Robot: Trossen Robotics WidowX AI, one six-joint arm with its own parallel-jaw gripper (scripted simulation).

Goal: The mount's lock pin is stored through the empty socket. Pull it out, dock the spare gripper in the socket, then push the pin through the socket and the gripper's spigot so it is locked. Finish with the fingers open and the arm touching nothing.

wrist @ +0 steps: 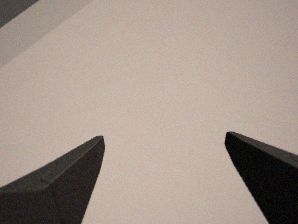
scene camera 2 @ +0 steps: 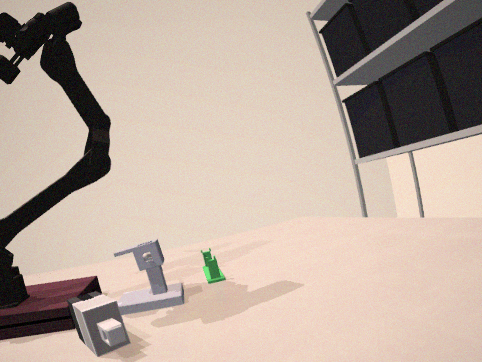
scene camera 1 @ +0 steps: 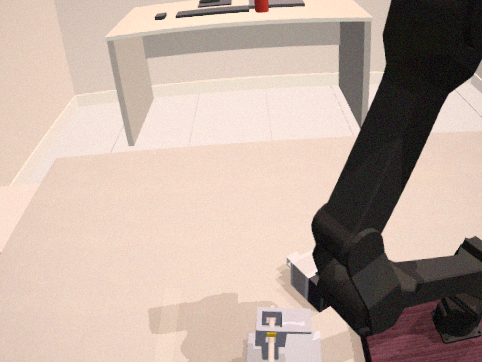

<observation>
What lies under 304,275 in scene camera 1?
A spare gripper.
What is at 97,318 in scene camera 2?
A spare gripper.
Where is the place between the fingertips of my gripper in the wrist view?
At 164,139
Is my gripper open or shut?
Open.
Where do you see a grey mount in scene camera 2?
160,295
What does my gripper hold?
Nothing.
</observation>
